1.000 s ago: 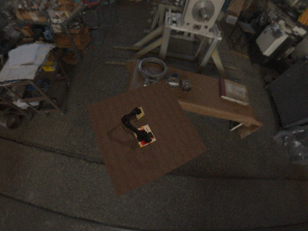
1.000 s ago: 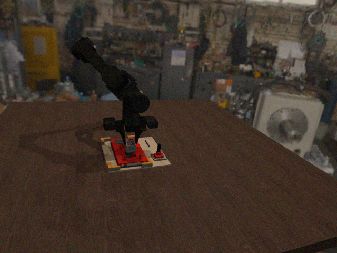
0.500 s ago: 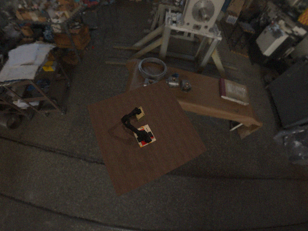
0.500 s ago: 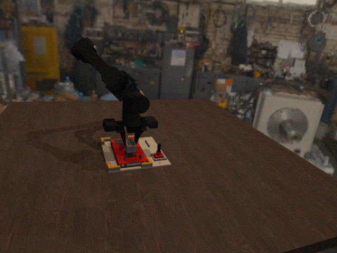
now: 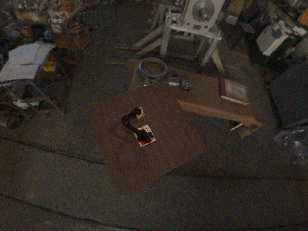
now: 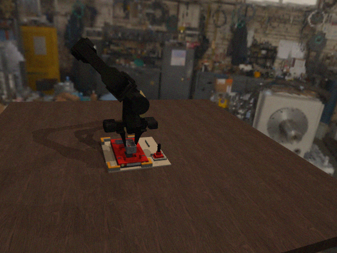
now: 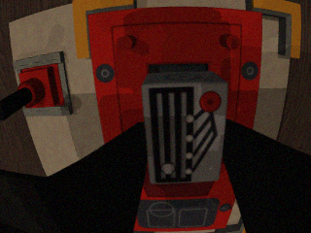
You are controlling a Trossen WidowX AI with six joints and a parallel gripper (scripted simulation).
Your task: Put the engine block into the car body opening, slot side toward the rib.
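Right now my gripper tip is 1 cm above the engine block.
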